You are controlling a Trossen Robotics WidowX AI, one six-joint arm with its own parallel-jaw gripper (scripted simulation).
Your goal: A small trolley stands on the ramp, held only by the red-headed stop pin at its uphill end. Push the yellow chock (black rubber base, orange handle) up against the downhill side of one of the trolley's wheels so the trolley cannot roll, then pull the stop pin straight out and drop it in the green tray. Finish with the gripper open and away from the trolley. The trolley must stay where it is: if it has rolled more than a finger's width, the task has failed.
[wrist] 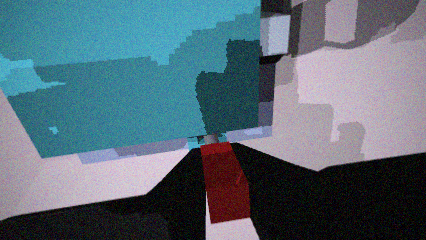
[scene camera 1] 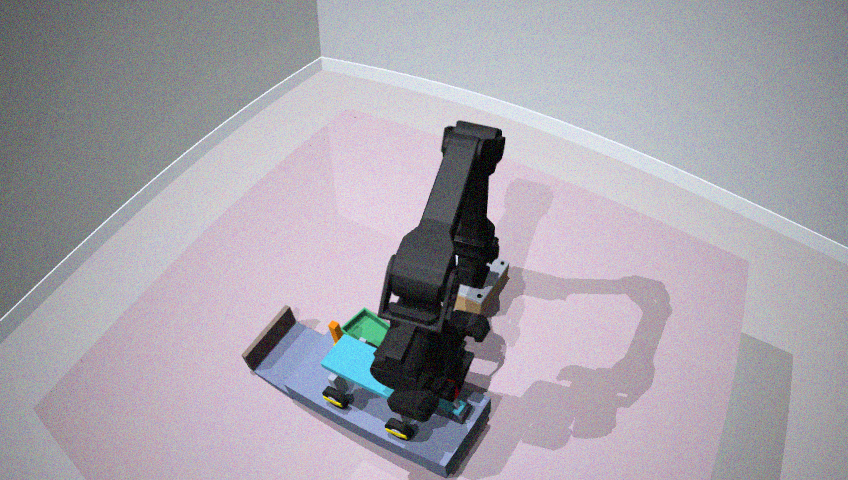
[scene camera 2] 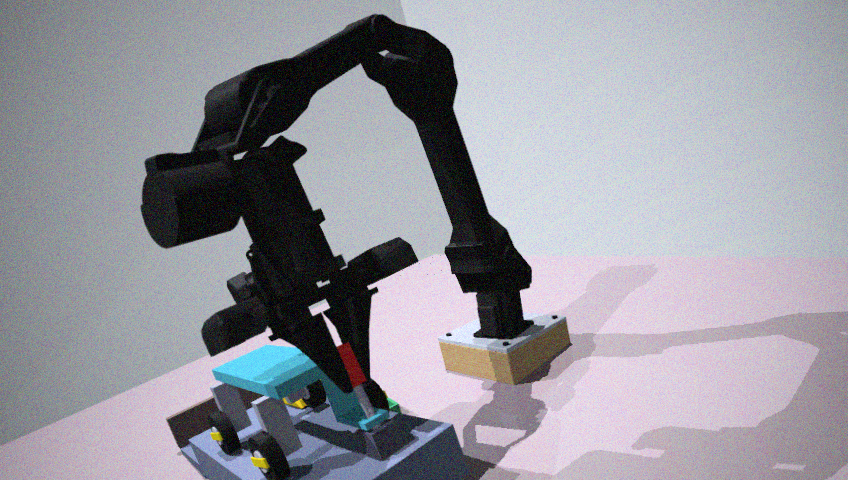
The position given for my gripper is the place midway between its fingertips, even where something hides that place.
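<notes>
Blue-grey ramp (wrist: 266,72). Trolley (scene camera 1: 350,359), (scene camera 2: 278,372), (wrist: 83,83). Red-headed stop pin (wrist: 227,188), (scene camera 2: 357,377). My gripper (scene camera 1: 453,396), (scene camera 2: 357,387), (wrist: 215,154).
</notes>
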